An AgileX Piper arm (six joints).
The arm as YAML. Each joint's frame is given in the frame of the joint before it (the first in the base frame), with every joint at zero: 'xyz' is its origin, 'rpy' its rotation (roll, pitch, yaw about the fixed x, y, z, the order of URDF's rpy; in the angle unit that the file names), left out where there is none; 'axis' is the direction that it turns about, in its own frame. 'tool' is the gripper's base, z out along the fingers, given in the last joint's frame.
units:
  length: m
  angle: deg
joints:
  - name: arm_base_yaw
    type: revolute
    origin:
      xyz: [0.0, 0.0, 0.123]
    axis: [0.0, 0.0, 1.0]
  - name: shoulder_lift
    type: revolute
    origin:
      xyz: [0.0, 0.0, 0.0]
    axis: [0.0, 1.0, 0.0]
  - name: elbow
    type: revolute
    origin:
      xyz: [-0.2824, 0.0, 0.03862]
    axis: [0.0, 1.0, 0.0]
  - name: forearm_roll
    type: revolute
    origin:
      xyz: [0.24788, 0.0, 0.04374]
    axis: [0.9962, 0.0, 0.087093]
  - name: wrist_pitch
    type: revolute
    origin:
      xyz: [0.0, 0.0, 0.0]
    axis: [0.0, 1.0, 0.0]
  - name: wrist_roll
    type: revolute
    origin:
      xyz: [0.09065, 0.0, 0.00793]
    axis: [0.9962, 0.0, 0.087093]
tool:
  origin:
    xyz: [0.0, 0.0, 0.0]
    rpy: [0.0, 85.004, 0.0]
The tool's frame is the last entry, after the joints.
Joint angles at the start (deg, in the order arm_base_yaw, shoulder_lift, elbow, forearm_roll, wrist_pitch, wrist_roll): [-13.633 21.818 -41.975 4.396 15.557 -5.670]
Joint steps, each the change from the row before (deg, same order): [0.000 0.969 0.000 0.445 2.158 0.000]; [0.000 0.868 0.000 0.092 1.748 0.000]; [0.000 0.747 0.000 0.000 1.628 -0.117]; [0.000 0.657 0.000 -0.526 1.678 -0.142]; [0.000 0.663 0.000 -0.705 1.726 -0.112]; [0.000 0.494 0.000 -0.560 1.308 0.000]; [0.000 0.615 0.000 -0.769 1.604 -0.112]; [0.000 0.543 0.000 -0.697 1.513 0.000]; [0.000 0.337 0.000 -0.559 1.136 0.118]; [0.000 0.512 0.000 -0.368 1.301 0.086]
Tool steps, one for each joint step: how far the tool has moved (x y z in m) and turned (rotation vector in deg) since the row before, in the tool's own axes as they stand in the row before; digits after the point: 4 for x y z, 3 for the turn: [0.0052 0.0005 0.0044 -0.361 3.103 0.449]; [0.0042 0.0002 0.0040 -0.218 2.604 0.111]; [0.0037 0.0002 0.0034 -0.177 2.366 -0.095]; [0.0036 -0.0001 0.0030 0.007 2.346 -0.610]; [0.0036 -0.0002 0.0030 0.075 2.408 -0.739]; [0.0027 -0.0002 0.0023 0.074 1.819 -0.494]; [0.0032 -0.0003 0.0028 0.133 2.245 -0.786]; [0.0029 -0.0003 0.0025 0.124 2.081 -0.605]; [0.0021 -0.0002 0.0015 0.124 1.495 -0.365]; [0.0024 -0.0001 0.0023 0.005 1.823 -0.226]
